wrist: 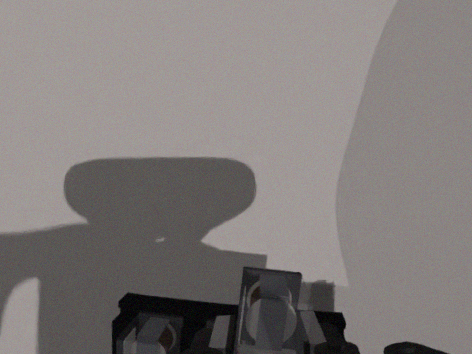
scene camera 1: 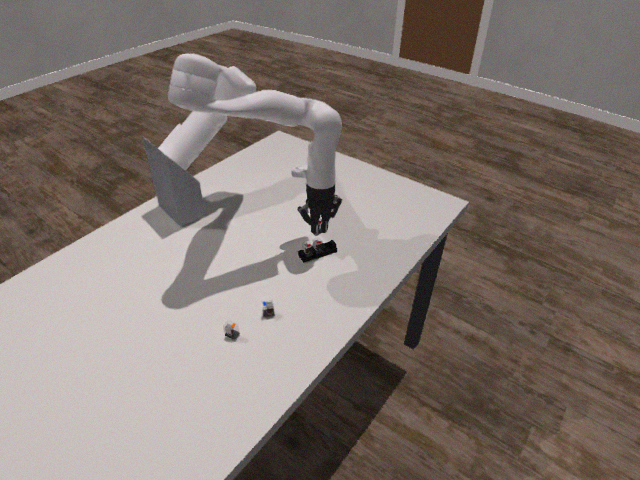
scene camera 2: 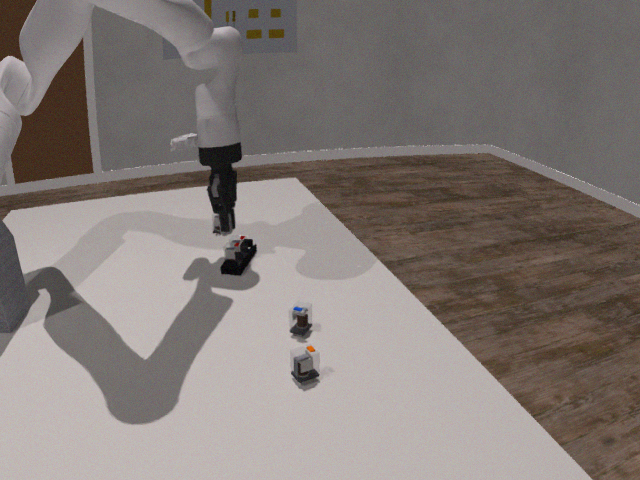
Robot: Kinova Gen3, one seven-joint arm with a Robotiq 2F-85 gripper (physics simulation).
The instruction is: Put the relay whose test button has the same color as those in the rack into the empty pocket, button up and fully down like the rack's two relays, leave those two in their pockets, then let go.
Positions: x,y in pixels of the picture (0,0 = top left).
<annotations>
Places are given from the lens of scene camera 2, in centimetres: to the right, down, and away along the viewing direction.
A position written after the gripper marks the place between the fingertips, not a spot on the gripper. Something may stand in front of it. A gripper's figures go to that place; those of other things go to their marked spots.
gripper (scene camera 2: 228,231): -16, -2, 88
orange-button relay (scene camera 2: 305,361): -2, 14, 55
blue-button relay (scene camera 2: 300,314): -2, 10, 64
The marked spots on the orange-button relay and the blue-button relay are 10 cm apart.
</annotations>
